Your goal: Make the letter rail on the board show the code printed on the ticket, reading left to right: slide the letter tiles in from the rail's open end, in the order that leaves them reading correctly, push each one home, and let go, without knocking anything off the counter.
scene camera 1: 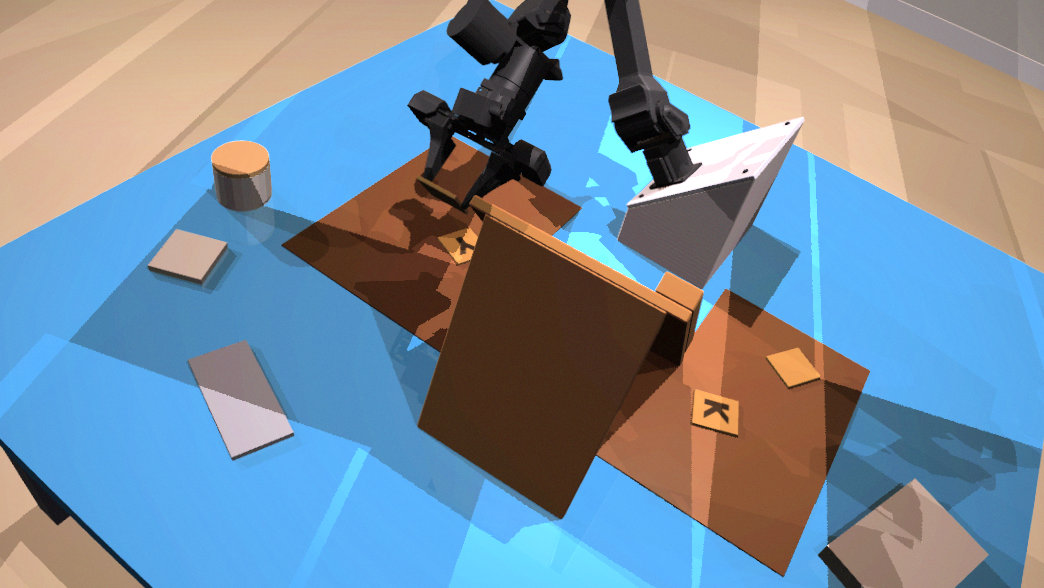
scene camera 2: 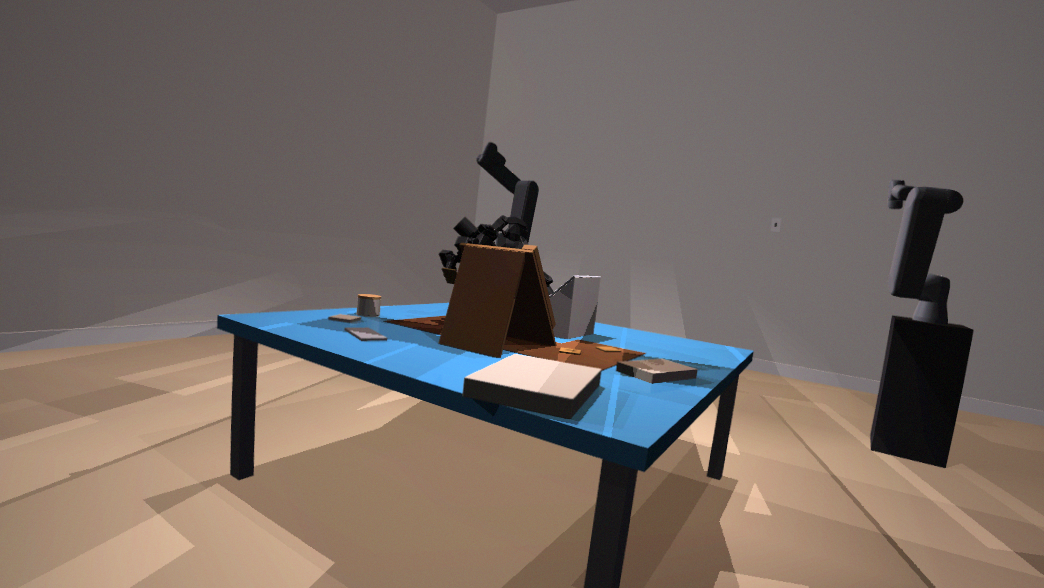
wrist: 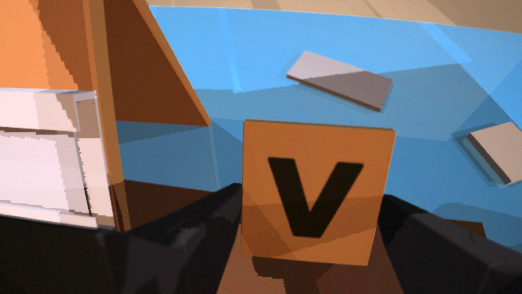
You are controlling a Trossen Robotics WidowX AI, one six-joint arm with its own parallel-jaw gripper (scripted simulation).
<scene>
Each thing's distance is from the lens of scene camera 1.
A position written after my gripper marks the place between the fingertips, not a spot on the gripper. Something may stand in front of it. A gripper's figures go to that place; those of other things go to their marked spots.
my gripper [scene camera 1: 443, 196]: 0.92 m
brown letter board [scene camera 1: 545, 342]: 0.76 m
brown mat [scene camera 1: 757, 490]: 0.97 m
The marked spots on the brown letter board and the brown mat are 0.35 m apart.
</scene>
